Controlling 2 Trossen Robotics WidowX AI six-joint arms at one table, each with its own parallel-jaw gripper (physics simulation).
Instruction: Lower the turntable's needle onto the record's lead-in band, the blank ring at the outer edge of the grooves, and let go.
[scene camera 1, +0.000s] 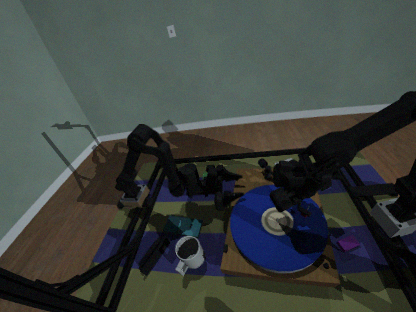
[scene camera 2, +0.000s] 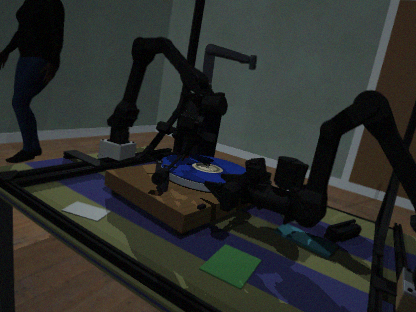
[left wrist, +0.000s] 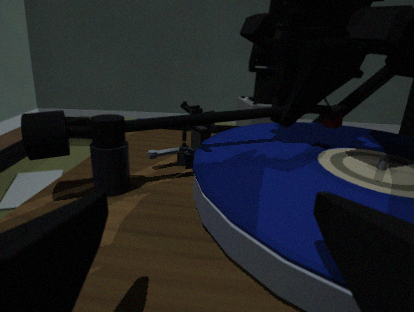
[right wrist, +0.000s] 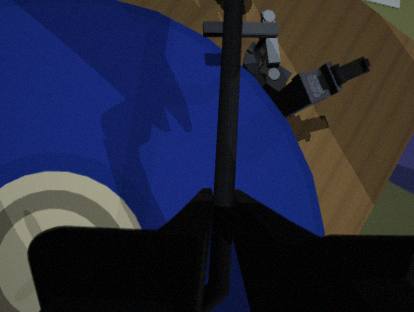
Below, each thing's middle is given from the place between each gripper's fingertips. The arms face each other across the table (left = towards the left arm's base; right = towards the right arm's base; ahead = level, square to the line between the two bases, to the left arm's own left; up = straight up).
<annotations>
The wooden turntable (scene camera 2: 183, 208) is 3 cm behind my right hand, 5 cm to the left of it and 4 cm below it. Round my right hand: blue record (scene camera 1: 294, 242) (8 cm behind, 5 cm to the left, 2 cm below).
My left hand is 12 cm to the left of the wooden turntable, 7 cm past it and 5 cm above it. Round my left hand: blue record (12 cm to the right, 12 cm behind, 2 cm below).
</annotations>
